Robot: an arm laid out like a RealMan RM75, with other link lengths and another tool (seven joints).
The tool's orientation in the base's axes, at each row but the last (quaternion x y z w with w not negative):
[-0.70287, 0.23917, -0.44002, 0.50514]
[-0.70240, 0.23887, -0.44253, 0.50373]
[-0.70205, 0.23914, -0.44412, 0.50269]
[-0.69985, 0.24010, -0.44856, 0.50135]
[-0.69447, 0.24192, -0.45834, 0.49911]
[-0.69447, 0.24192, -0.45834, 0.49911]
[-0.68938, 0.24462, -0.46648, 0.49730]
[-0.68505, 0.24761, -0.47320, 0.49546]
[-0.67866, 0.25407, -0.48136, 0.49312]
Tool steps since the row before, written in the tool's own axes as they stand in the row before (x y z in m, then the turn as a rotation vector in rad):
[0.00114, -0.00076, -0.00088, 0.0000, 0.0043, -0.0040]
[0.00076, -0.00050, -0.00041, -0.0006, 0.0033, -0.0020]
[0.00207, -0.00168, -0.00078, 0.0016, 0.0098, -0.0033]
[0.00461, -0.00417, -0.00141, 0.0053, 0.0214, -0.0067]
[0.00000, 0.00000, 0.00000, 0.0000, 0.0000, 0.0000]
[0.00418, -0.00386, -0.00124, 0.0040, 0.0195, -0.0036]
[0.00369, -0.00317, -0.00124, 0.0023, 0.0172, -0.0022]
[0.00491, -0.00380, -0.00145, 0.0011, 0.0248, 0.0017]
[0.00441, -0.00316, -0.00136, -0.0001, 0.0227, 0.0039]
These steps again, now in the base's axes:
[-0.00027, -0.00104, 0.00122, -0.0030, -0.0036, -0.0035]
[-0.00003, -0.00061, 0.00079, -0.0017, -0.0018, -0.0031]
[0.00016, -0.00137, 0.00241, -0.0010, -0.0066, -0.0081]
[0.00052, -0.00272, 0.00574, -0.0008, -0.0156, -0.0169]
[0.00000, 0.00000, 0.00000, 0.0000, 0.0000, 0.0000]
[0.00038, -0.00242, 0.00528, 0.0011, -0.0124, -0.0160]
[0.00014, -0.00230, 0.00446, 0.0013, -0.0095, -0.0146]
[0.00032, -0.00314, 0.00554, 0.0052, -0.0097, -0.0223]
[0.00016, -0.00298, 0.00473, 0.0064, -0.0070, -0.0210]

